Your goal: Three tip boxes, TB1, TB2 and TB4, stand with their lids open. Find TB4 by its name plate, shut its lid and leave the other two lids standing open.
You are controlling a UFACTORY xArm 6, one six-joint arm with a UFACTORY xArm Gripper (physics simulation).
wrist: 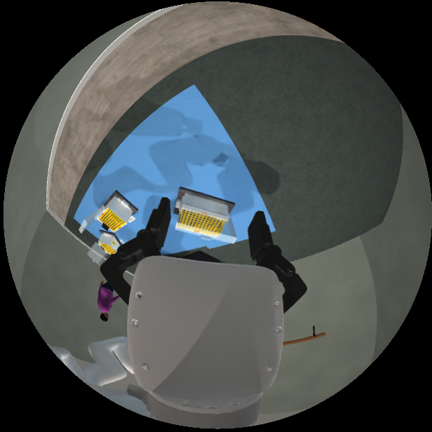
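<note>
A tip box (202,221) with yellow tip rows stands at the centre of the wrist view, its dark base edge towards the top. A clear lid edge (228,238) shows at its lower right; its angle is hard to tell. A second tip box (114,217) stands to the left, its clear lid (90,221) open to its left. A small white plate (131,219) beside it is too small to read. A third tip box (109,243) is just below, its lid (97,253) open. I cannot tell which box is TB4. My gripper (211,213) is open and empty, its fingers apart on either side of the central box in view.
The boxes stand on a blue mat (165,117) on a dark table top (325,125) with a pale brown border (150,45). A person in a purple top (105,299) and a white robot arm (107,361) show at the lower left. A brown bar (305,340) shows at the lower right.
</note>
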